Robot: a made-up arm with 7 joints.
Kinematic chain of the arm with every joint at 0, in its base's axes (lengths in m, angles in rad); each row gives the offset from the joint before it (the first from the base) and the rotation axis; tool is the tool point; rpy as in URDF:
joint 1: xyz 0 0 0 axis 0.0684 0.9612 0.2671
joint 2: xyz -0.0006 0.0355 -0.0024 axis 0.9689 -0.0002 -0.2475
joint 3: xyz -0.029 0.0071 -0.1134 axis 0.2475 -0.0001 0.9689
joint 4: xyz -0.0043 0 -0.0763 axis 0.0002 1 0
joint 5: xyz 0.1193 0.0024 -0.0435 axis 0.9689 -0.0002 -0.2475
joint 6: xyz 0.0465 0 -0.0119 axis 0.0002 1 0
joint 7: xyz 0.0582 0 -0.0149 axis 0.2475 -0.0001 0.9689
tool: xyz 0 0 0 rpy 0 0.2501 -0.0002
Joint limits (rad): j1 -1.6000..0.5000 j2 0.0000..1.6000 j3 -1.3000..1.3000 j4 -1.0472..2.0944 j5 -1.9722..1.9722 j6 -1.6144..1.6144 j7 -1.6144..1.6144
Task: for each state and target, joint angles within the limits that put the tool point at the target. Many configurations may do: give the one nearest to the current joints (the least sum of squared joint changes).
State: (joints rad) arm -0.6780 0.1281 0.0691 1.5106 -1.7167 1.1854 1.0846
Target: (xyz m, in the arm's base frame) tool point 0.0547 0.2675 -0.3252
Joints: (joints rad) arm -0.3563 0.7391 0.0269 1.6250 -1.6920 0.9919 1.0846
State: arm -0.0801 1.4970 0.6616 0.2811 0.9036 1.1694 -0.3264
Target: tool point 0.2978 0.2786 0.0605
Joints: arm -1.0210 1.0332 0.1404 0.4673 0.7805 0.7255 -0.3264
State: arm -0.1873 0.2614 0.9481 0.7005 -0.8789 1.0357 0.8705
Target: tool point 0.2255 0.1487 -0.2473
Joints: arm -0.4070 0.1098 0.7662 0.2688 -1.0278 1.1918 0.8705
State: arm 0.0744 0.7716 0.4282 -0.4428 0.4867 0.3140 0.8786
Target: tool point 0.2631 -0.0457 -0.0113
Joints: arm -0.7622 0.2044 -0.2893 -0.4011 0.4498 0.2155 0.8786
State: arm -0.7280 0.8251 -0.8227 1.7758 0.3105 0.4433 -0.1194
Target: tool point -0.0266 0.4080 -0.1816
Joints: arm -0.2437 0.9660 -0.7482 1.8340 0.2896 0.3686 -0.1194
